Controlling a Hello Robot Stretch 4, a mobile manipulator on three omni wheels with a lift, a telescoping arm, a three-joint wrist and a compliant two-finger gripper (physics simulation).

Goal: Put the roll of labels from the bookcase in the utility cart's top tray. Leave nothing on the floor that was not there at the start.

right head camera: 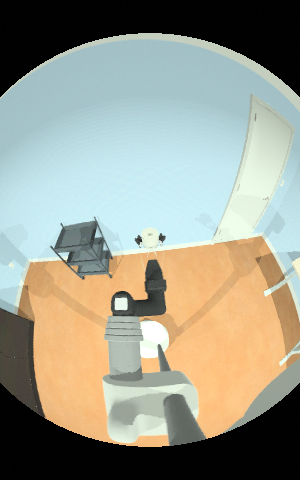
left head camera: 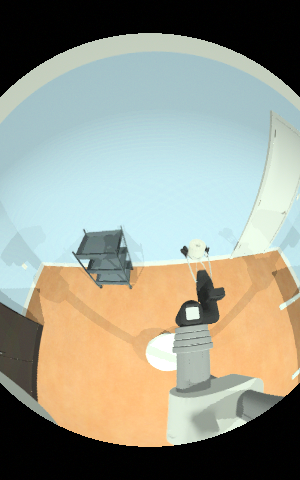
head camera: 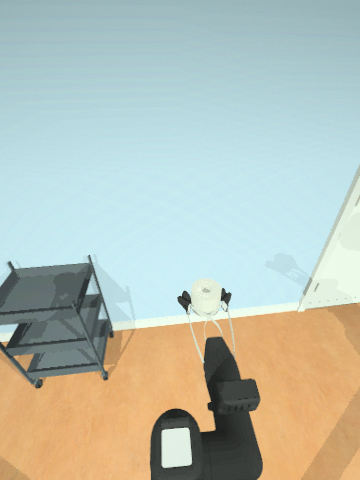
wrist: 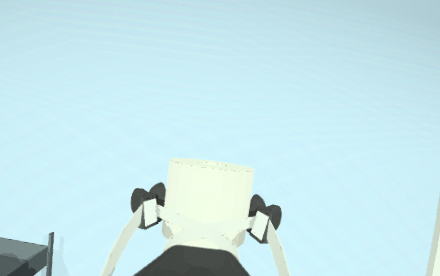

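Pixels of known places: gripper, fingertip midpoint: (right head camera: 149, 234) (left head camera: 193, 245) (head camera: 203, 291); robot's base at its link origin: (right head camera: 148, 338) (left head camera: 166, 350).
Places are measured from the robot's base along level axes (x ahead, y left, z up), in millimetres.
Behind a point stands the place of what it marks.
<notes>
The roll of labels, a white cylinder (head camera: 206, 300) @(x 418, y -80, z 1141 mm) (left head camera: 197, 249) @(x 422, y -79, z 1142 mm) (right head camera: 150, 238) @(x 422, y -87, z 1142 mm) (wrist: 209, 192) @(x 416, y -86, z 1125 mm), is held upright between the dark fingertips. My gripper (head camera: 205, 301) @(x 482, y -85, z 1100 mm) (left head camera: 196, 250) @(x 482, y -85, z 1100 mm) (right head camera: 150, 240) @(x 482, y -85, z 1100 mm) (wrist: 206, 203) @(x 482, y -85, z 1100 mm) is shut on it, in the air near the blue wall. The dark grey utility cart (head camera: 90, 334) @(x 824, y 453, z 428 mm) (left head camera: 126, 257) (right head camera: 102, 244) @(x 1015, y 454, z 403 mm) (wrist: 50, 255) @(x 1105, y 453, z 670 mm) has three trays and stands against the wall to the left of the gripper, apart from it. Its top tray (head camera: 47, 290) @(x 972, y 674, z 635 mm) (left head camera: 98, 245) @(x 944, y 691, z 635 mm) (right head camera: 76, 237) @(x 946, y 672, z 635 mm) (wrist: 17, 255) @(x 1103, y 583, z 645 mm) shows shadow inside. The bookcase does not show.
A white door (head camera: 340, 260) @(x 1218, y -1234, z 510 mm) (left head camera: 270, 185) @(x 1218, y -1251, z 1231 mm) (right head camera: 262, 160) @(x 1226, y -1412, z 1395 mm) is in the wall to the right. A dark cabinet (left head camera: 17, 345) @(x -424, y 1647, z 405 mm) (right head camera: 15, 350) @(x -513, y 1643, z 352 mm) stands at the far left. White table legs (left head camera: 291, 302) (right head camera: 280, 284) show at the right. A white round base (left head camera: 160, 352) @(x -5, y 65, z 187 mm) (right head camera: 155, 340) @(x -19, y -74, z 187 mm) is below the arm.
</notes>
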